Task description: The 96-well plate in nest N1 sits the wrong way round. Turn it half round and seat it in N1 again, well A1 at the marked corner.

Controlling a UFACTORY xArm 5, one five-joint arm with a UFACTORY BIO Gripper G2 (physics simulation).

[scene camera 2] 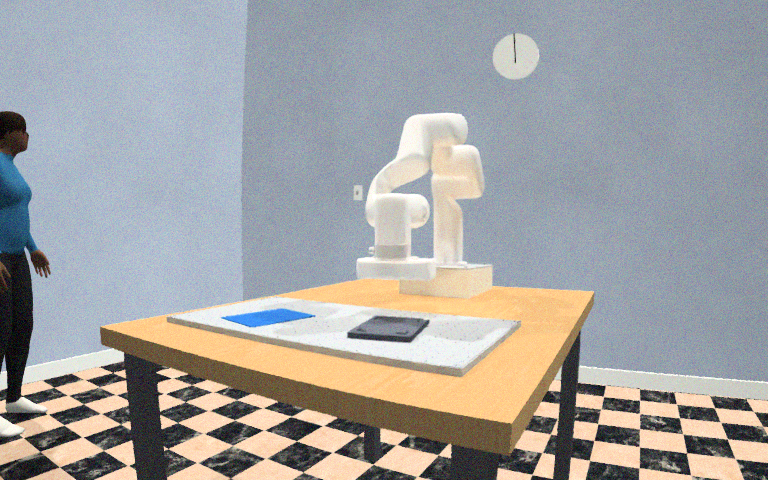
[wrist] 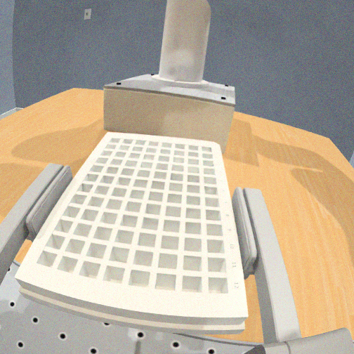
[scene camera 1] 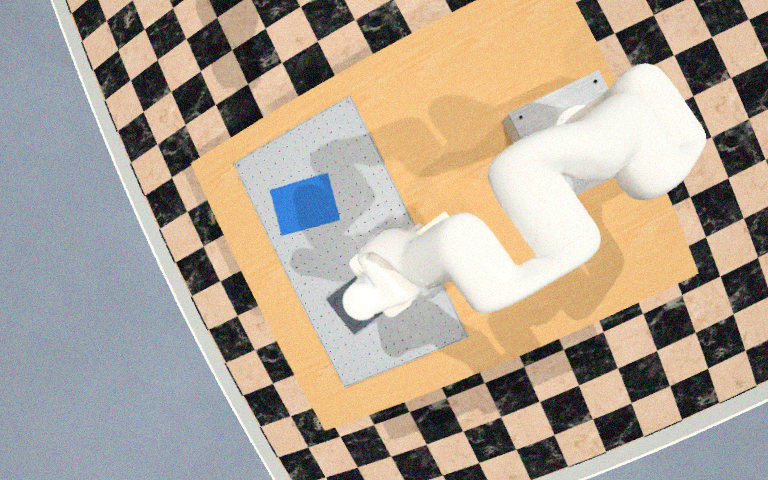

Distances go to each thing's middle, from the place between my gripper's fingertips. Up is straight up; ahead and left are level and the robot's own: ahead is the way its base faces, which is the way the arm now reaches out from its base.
Scene:
The off-white 96-well plate (wrist: pixel 144 236) is right at my hand. The rest, counted from my hand: flat blue rectangle (scene camera 1: pixel 308 203): 26 cm ahead, 24 cm to the right, 9 cm below; then dark nest N1 (scene camera 2: pixel 383 329): 24 cm ahead, 5 cm to the left, 9 cm below.

